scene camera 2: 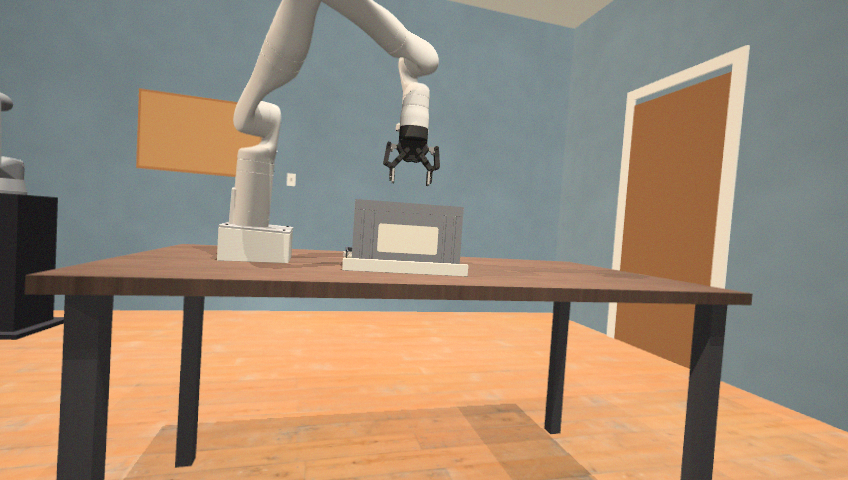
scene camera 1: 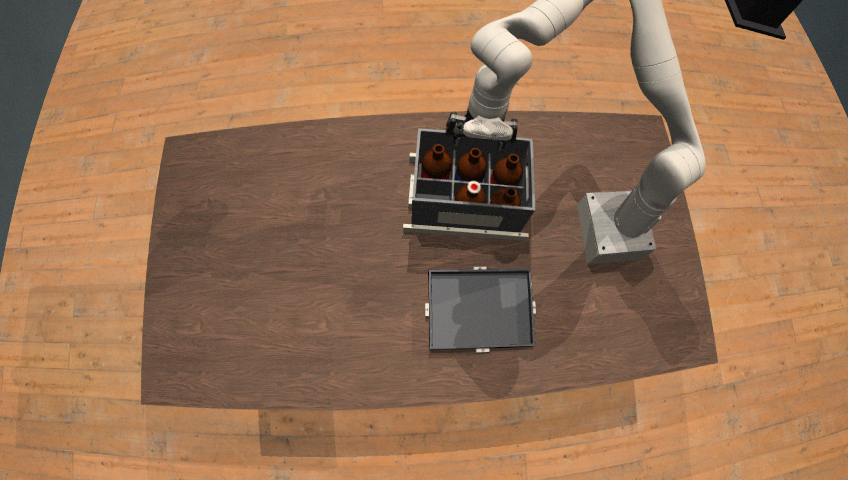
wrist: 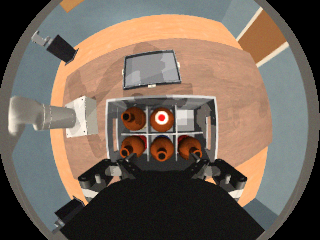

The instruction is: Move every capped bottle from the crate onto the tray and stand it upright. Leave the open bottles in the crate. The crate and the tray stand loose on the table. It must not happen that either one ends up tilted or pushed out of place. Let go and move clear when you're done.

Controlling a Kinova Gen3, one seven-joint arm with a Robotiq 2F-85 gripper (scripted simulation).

A crate shows in scene camera 2 (pixel 383 230), in scene camera 1 (pixel 431 212) and in the wrist view (pixel 191 115).
